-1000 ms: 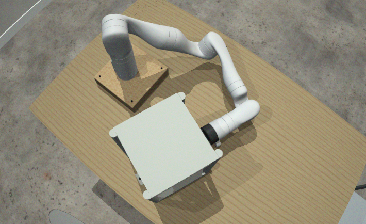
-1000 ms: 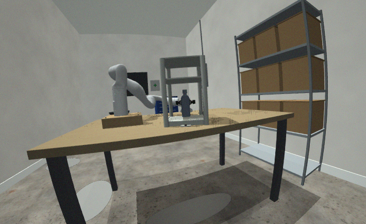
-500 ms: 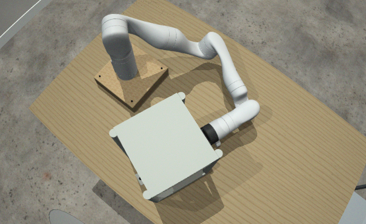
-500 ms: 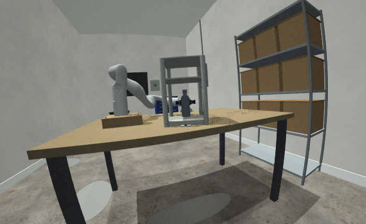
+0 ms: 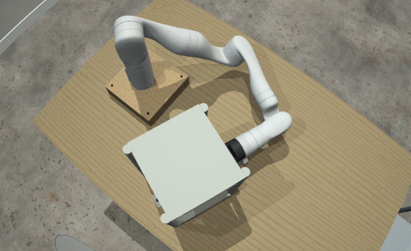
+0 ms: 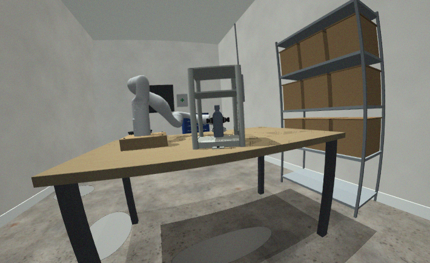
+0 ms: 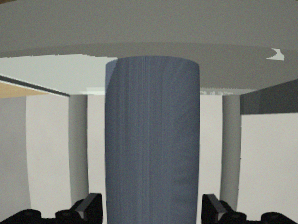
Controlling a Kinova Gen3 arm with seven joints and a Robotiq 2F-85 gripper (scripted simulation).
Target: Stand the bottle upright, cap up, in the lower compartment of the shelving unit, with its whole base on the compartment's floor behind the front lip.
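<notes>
Right now the blue-grey bottle is 2 cm above my hand. The rest, counted from my hand: grey shelving unit 3 cm behind, 5 cm to the right, 6 cm above.
</notes>
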